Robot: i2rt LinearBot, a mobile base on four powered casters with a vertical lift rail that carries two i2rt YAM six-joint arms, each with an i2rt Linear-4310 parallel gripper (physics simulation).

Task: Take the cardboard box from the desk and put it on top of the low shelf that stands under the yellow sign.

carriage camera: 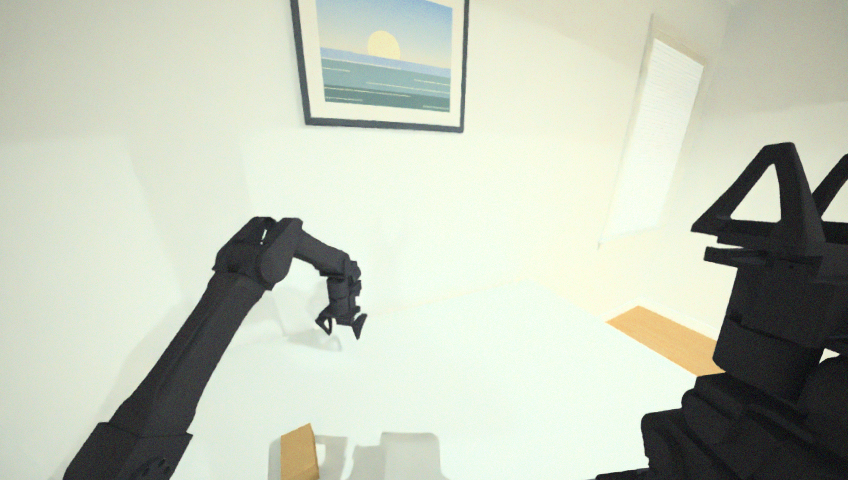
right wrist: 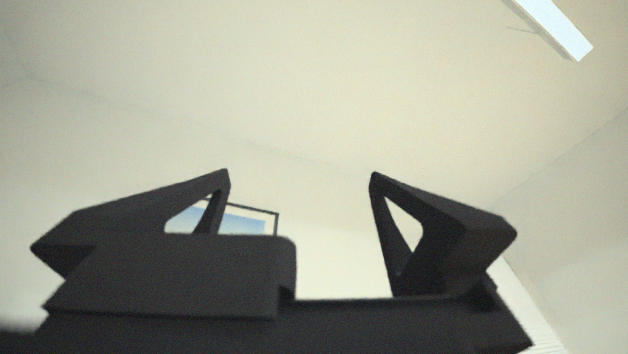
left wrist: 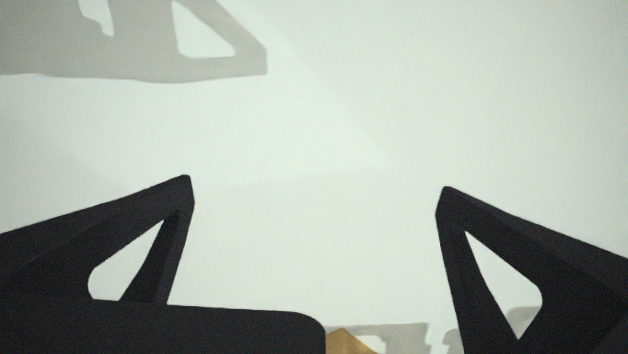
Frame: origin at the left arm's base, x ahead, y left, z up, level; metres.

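Seen in the pictures: left gripper, fingertip midpoint: [carriage camera: 344, 336] [left wrist: 316, 194]; right gripper, fingertip midpoint: [carriage camera: 821, 147] [right wrist: 300, 178].
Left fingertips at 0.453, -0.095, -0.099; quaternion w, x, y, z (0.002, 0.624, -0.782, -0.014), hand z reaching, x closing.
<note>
A point is followed by its place in that frame, as x, y, z.
The cardboard box [carriage camera: 298, 453] {0.160, -0.079, -0.134} [left wrist: 346, 343] {0.216, -0.081, -0.169} stands on the white desk [carriage camera: 476, 368] {0.392, -0.508, -0.184} at the lower edge of the carriage view, partly cut off; in the left wrist view its top corner shows at the bottom edge. My left gripper [carriage camera: 342, 337] {0.453, -0.095, -0.099} [left wrist: 316, 194] {0.453, -0.095, -0.099} is open and empty, pointing down above the desk, farther from the carriage camera than the box. My right gripper [right wrist: 300, 178] {0.040, -0.647, 0.436} is open and empty, pointing up at the right side of the carriage view, well away from the box. The low shelf and the yellow sign do not show in these views.
A framed sunset picture [carriage camera: 385, 113] {0.704, -0.233, 0.572} [right wrist: 245, 222] {0.756, -0.371, 0.879} hangs on the wall behind the desk. A window with a white blind [carriage camera: 660, 142] {1.405, -2.033, 0.582} is at the right. A stretch of wooden floor [carriage camera: 666, 339] {1.138, -2.356, -0.904} shows beyond the desk's right edge. A ceiling lamp [right wrist: 557, 27] {-0.025, -1.595, 1.173} shows above.
</note>
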